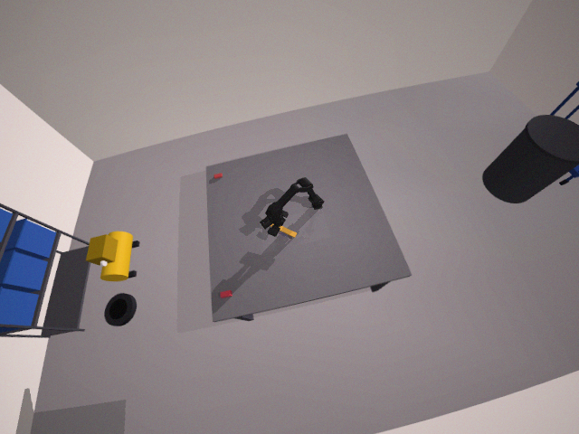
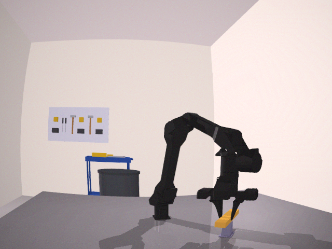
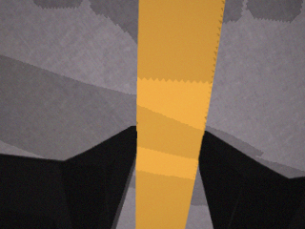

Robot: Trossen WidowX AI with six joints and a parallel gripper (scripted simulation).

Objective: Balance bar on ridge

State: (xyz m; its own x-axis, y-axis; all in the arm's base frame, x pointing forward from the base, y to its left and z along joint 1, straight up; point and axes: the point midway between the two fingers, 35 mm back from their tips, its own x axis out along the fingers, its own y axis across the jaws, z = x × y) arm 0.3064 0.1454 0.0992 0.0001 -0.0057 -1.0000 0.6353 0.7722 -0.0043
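My gripper tip is 20 mm past the orange bar and 20 mm to the right of it.
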